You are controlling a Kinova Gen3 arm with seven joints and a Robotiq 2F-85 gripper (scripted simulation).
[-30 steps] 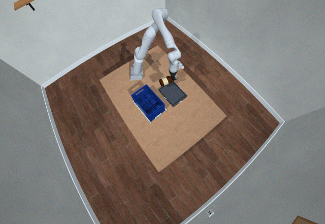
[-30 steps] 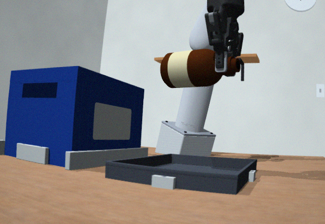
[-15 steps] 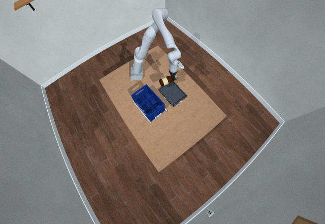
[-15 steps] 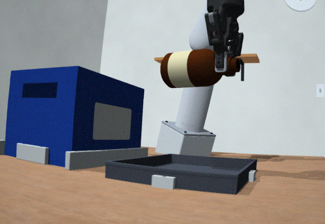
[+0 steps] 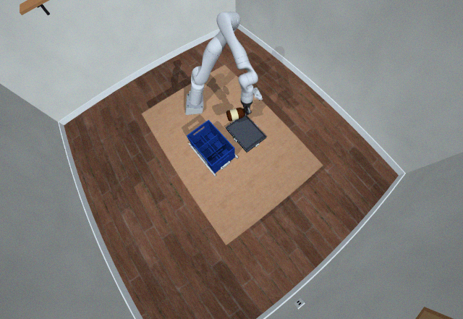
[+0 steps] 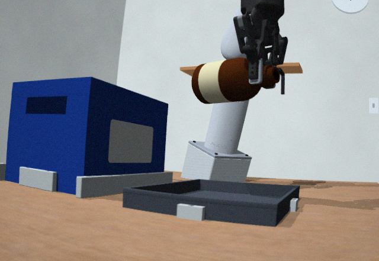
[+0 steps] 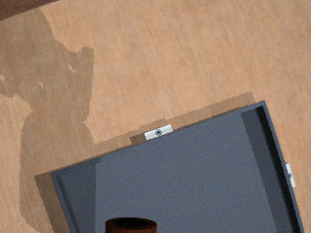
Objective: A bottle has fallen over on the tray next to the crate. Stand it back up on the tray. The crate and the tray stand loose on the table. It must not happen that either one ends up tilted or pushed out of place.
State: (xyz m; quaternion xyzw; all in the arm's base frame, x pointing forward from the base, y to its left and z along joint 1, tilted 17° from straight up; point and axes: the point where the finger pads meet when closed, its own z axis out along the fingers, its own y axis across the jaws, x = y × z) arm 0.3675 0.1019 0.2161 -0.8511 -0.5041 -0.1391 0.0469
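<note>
My hand is 40 mm to the left of the brown bottle and 20 mm past it. Also, from my hand: blue crate 320 mm to the right, 120 mm below, 20 mm behind; then tray 190 mm below, 50 mm ahead, 40 mm to the right.
</note>
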